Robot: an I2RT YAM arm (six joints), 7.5 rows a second.
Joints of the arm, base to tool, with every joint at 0 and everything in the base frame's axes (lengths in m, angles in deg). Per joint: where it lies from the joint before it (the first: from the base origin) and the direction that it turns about. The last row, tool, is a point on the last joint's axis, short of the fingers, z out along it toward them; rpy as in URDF.
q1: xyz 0.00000 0.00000 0.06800 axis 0 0 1
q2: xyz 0.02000 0.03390 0.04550 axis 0 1 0
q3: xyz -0.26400 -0.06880 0.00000 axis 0 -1 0
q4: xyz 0.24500 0.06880 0.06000 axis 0 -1 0
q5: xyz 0.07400 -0.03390 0.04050 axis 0 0 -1
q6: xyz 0.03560 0.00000 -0.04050 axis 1 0 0
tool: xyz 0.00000 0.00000 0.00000 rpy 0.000 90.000 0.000
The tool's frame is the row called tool.
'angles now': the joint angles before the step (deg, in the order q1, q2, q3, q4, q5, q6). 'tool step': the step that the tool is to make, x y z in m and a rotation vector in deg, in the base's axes. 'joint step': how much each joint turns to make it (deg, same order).
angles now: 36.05, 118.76, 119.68, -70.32, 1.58, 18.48
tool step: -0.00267, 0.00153, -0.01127, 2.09, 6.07, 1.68
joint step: -0.09, 0.92, -0.72, -2.05, -5.55, 0.02
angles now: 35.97, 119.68, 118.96, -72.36, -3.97, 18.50
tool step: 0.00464, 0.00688, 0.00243, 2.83, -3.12, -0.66
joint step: 0.37, 0.02, -0.03, 4.31, -0.09, 1.12
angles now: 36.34, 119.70, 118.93, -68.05, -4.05, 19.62
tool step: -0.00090, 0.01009, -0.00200, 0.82, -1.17, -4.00
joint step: 1.29, 0.48, 0.00, 2.16, 2.03, 4.89
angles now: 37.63, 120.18, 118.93, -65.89, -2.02, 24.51
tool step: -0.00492, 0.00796, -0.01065, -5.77, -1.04, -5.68
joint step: 1.81, 1.31, 0.00, -1.64, 7.54, 5.09
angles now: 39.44, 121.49, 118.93, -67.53, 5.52, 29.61
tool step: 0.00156, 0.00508, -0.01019, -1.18, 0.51, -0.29
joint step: 0.44, 1.40, 0.01, 0.20, 0.79, 0.50
